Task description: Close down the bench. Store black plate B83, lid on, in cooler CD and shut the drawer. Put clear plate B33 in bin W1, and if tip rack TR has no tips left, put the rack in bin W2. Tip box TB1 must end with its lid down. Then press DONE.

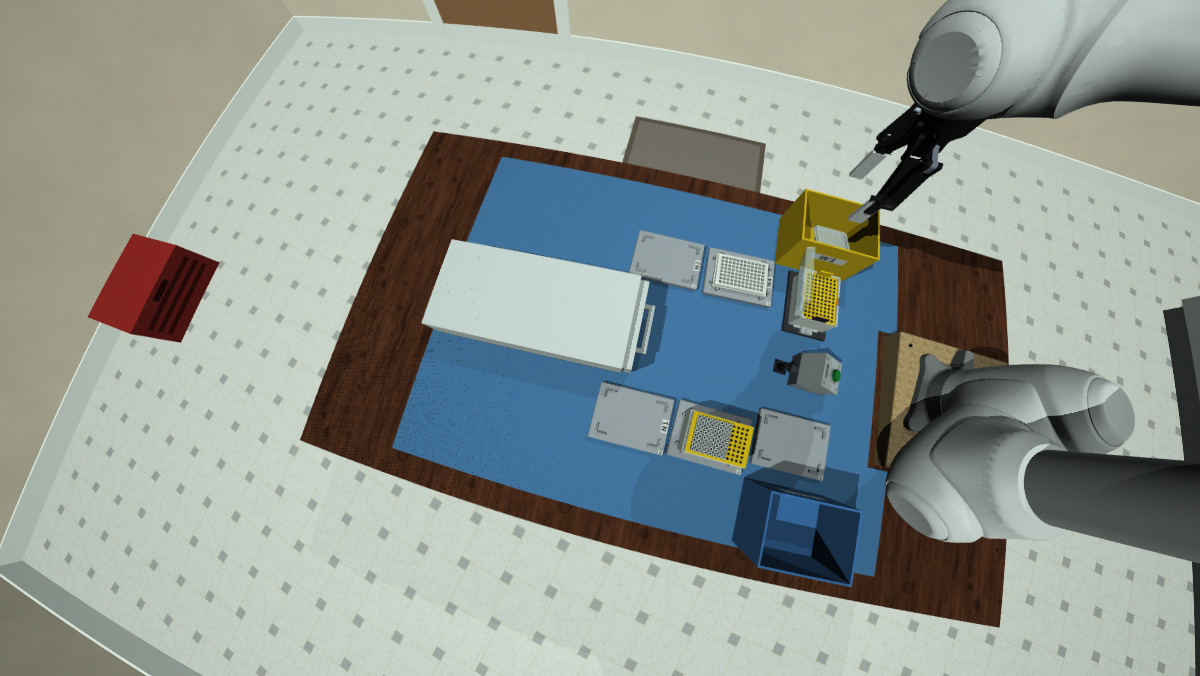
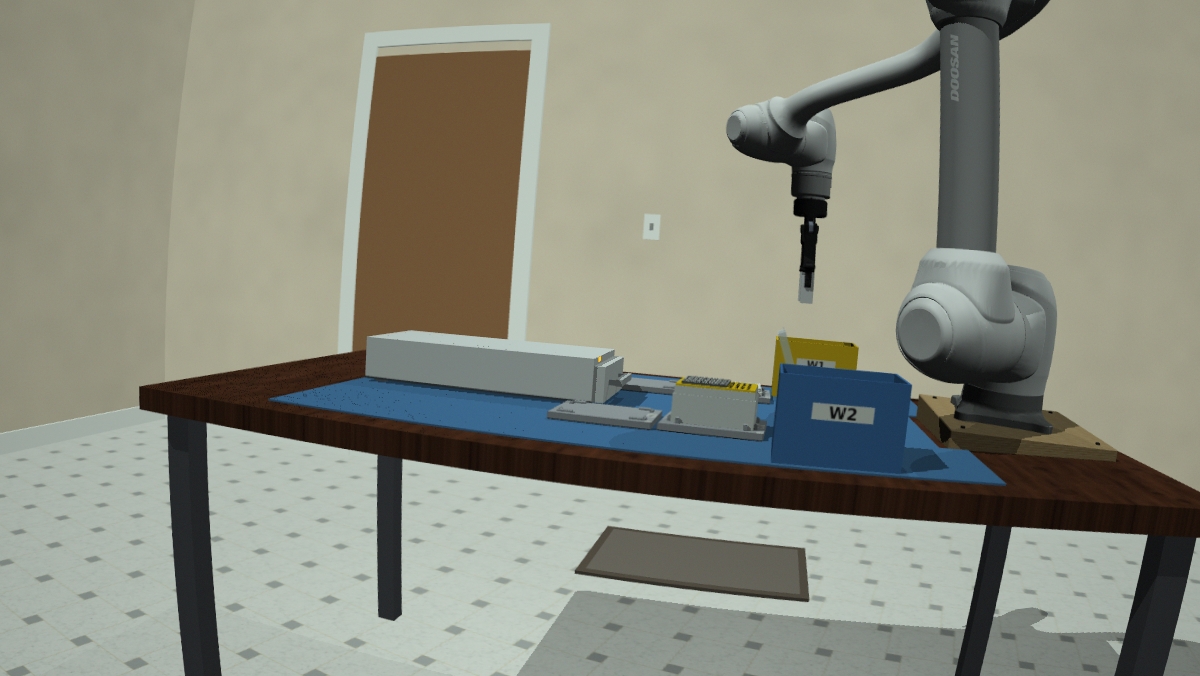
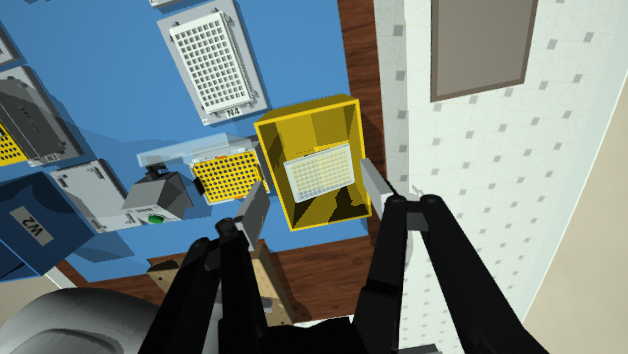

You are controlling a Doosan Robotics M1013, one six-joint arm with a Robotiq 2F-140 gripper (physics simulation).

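Places are measured from the arm's base along level axes (x ahead, y left, z up), in centimetres.
Pixels of known places: gripper, fingertip midpoint: point(image 1: 854, 197) point(image 2: 805, 302) point(image 3: 313, 182); arm's base, origin of the base link: point(image 1: 944, 404) point(image 2: 998, 417).
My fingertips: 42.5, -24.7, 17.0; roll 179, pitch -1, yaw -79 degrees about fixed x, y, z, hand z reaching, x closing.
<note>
For each thing: its top centre in the pictures, then the offset to it from my fingertips, as dx, dy, dz.
- yellow bin W1, middle of its top: point(image 3: 319, 174) point(image 2: 816, 341) point(image 1: 842, 223) -3.1, -1.0, -8.3
- clear plate, middle of its top: point(image 3: 322, 178) point(image 1: 839, 243) -7.2, -1.8, -15.2
- yellow-topped tip box, middle of its top: point(image 3: 227, 182) point(image 1: 825, 295) -5.9, +14.4, -12.8
- yellow-topped tip rack, middle of its top: point(image 2: 718, 381) point(image 1: 720, 439) +5.5, +52.4, -12.6
- green DONE button, middle of its top: point(image 3: 152, 221) point(image 1: 838, 375) -13.4, +30.4, -12.8
- Blue bin W2, middle of its top: point(image 2: 842, 373) point(image 1: 811, 539) -14.8, +62.3, -8.3
- white plate, middle of its top: point(image 3: 211, 66) point(image 1: 742, 273) +11.8, +14.8, -17.7
My gripper point(image 1: 856, 193) point(image 2: 806, 298) point(image 3: 313, 182) is open and empty, above yellow bin W1 point(image 1: 789, 239) point(image 2: 827, 345) point(image 3: 276, 160). A clear plate point(image 1: 831, 237) point(image 3: 320, 172) lies inside W1. The yellow-topped tip box point(image 1: 818, 299) point(image 3: 227, 175) has its clear lid point(image 2: 785, 345) point(image 3: 185, 148) raised. The yellow-topped tip rack point(image 1: 717, 438) point(image 2: 713, 407) stands on a nest; grey tips seem to fill part of it, with dark holes at one end. The white cooler point(image 1: 537, 302) point(image 2: 487, 366) has its drawer shut. The green DONE button point(image 1: 836, 375) point(image 3: 156, 219) is on a grey box. No black plate shows.
Blue bin W2 point(image 1: 751, 524) point(image 2: 839, 440) point(image 3: 55, 215) stands at the front right. A white plate point(image 1: 743, 275) point(image 3: 212, 62) sits on nest N4 beside W1. Grey nest plates point(image 1: 631, 418) point(image 2: 604, 413) lie near the tip rack. The arm's base stands at the right.
</note>
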